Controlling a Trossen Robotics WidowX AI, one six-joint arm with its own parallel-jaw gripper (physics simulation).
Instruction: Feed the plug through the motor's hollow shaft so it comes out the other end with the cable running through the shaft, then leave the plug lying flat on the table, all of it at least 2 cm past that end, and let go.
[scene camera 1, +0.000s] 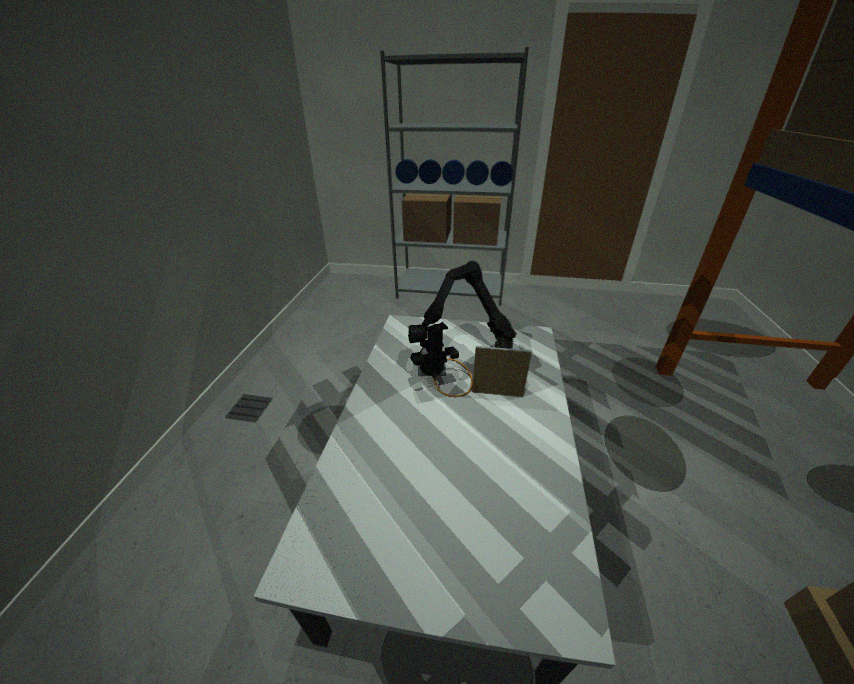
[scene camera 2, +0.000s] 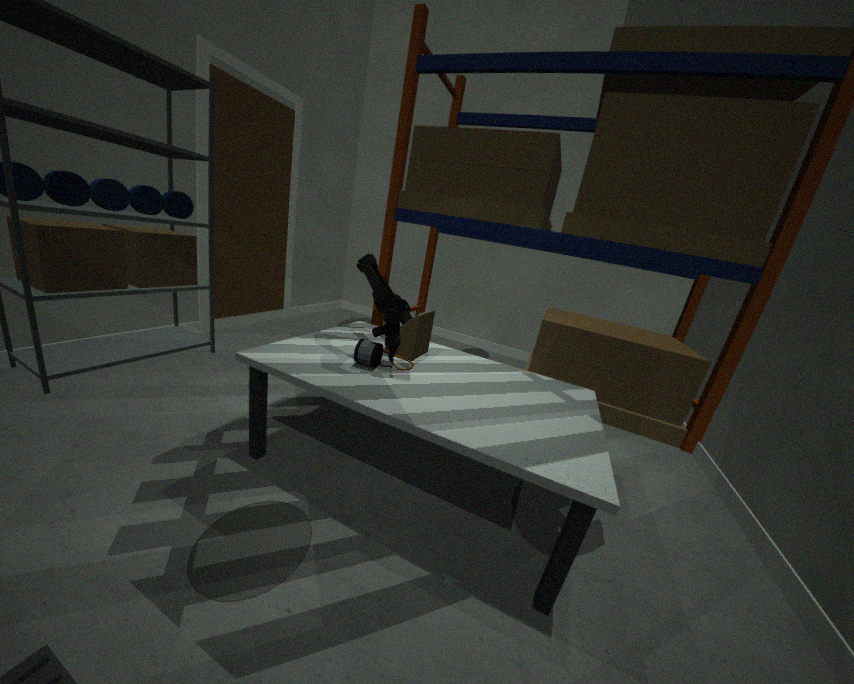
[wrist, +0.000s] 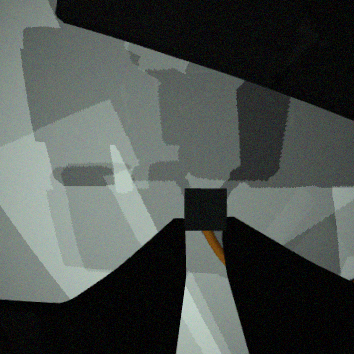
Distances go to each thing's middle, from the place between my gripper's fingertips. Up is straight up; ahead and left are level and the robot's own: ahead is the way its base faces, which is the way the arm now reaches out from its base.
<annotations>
The dark grey plug (wrist: 204, 208) is 10 mm below my hand.
</annotations>
